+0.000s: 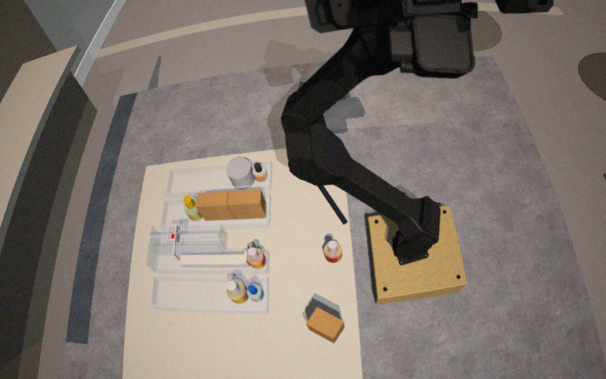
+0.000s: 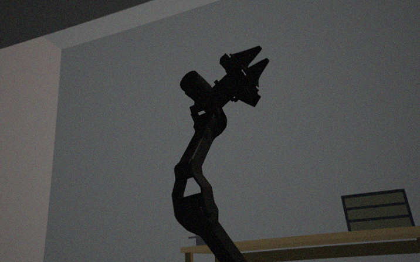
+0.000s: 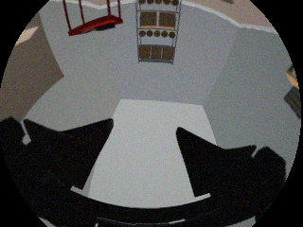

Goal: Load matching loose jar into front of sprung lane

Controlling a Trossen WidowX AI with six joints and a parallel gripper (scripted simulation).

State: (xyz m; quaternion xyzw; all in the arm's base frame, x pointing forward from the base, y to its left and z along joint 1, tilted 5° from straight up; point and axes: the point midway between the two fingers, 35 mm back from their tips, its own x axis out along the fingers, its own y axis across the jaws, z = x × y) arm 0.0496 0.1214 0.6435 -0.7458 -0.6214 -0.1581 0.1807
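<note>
The black rod lies 710 mm below my gripper tip, 280 mm to the right of it and 50 mm ahead of it. Round my gripper tip: clear lane: 700 mm below, 370 mm ahead, 210 mm to the right.
</note>
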